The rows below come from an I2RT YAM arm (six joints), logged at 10 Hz.
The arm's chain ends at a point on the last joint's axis. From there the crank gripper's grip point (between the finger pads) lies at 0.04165 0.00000 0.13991 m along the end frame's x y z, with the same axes.
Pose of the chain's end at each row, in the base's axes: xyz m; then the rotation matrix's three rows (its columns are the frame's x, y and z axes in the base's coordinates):
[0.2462 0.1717 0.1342], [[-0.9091 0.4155 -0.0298], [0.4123 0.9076 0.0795], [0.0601 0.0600 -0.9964]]
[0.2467 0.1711 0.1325], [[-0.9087 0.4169 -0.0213], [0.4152 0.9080 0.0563], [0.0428 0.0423 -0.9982]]
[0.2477 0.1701 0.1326], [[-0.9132 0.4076 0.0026], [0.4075 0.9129 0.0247], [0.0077 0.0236 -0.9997]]
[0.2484 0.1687 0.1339], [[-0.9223 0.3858 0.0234], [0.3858 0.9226 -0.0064], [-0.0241 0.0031 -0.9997]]
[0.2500 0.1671 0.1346], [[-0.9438 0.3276 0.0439], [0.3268 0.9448 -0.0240], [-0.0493 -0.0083 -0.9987]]
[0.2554 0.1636 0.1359], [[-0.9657 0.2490 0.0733], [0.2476 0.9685 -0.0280], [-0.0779 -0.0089 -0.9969]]
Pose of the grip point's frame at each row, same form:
[0.2042 0.2000 -0.0027], [[-0.9091 0.4155 -0.0298], [0.4123 0.9076 0.0795], [0.0601 0.0600 -0.9964]]
[0.2059 0.1963 -0.0054], [[-0.9087 0.4169 -0.0213], [0.4152 0.9080 0.0563], [0.0428 0.0423 -0.9982]]
[0.2100 0.1905 -0.0069], [[-0.9132 0.4076 0.0026], [0.4075 0.9129 0.0247], [0.0077 0.0236 -0.9997]]
[0.2133 0.1839 -0.0070], [[-0.9223 0.3858 0.0234], [0.3858 0.9226 -0.0064], [-0.0241 0.0031 -0.9997]]
[0.2168 0.1774 -0.0072], [[-0.9438 0.3276 0.0439], [0.3268 0.9448 -0.0240], [-0.0493 -0.0083 -0.9987]]
[0.2254 0.1700 -0.0068], [[-0.9657 0.2490 0.0733], [0.2476 0.9685 -0.0280], [-0.0779 -0.0089 -0.9969]]

